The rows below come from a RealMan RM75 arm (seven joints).
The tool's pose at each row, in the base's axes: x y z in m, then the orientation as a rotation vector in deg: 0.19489, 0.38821, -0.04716, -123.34, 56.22, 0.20; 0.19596, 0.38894, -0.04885, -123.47, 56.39, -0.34; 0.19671, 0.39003, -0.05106, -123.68, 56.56, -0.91; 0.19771, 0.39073, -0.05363, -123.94, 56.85, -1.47; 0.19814, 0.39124, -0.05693, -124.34, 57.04, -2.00; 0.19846, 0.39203, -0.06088, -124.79, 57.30, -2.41; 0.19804, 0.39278, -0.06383, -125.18, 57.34, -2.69; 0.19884, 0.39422, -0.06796, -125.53, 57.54, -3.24
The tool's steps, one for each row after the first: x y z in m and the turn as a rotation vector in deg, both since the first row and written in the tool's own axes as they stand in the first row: 0.00078, 0.00008, 0.00198, 0.00, 0.46, -0.09; 0.00125, 0.00054, 0.00447, -0.06, 0.96, -0.21; 0.00226, 0.00123, 0.00704, -0.20, 1.52, -0.26; 0.00320, 0.00284, 0.00984, -0.45, 2.06, -0.41; 0.00407, 0.00481, 0.01326, -0.80, 2.55, -0.49; 0.00415, 0.00665, 0.01572, -1.07, 2.85, -0.66; 0.00499, 0.00816, 0.01982, -1.28, 3.39, -0.80
